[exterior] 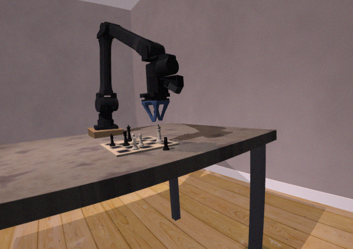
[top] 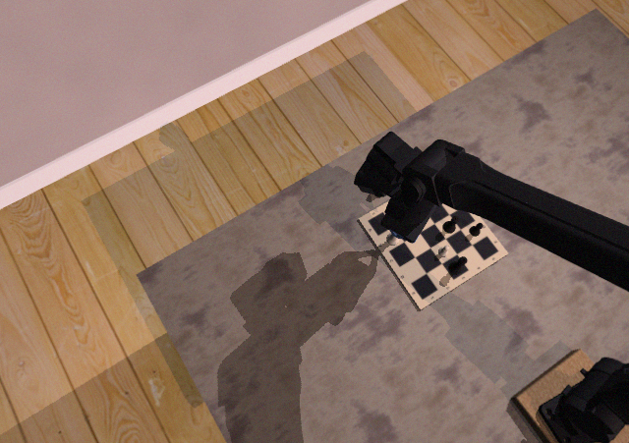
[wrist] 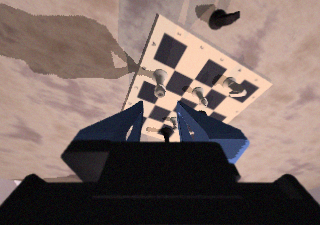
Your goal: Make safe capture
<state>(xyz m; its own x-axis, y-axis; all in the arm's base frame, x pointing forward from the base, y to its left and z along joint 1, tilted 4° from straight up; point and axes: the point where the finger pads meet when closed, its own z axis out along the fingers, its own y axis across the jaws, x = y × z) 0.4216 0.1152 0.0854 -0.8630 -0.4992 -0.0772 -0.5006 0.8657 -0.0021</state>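
The tall white piece is 50 mm below my hand. The rest, counted from my hand: black piece (110 mm to the right, 60 mm below, 30 mm behind); chessboard (90 mm below, 70 mm to the right, 30 mm behind).
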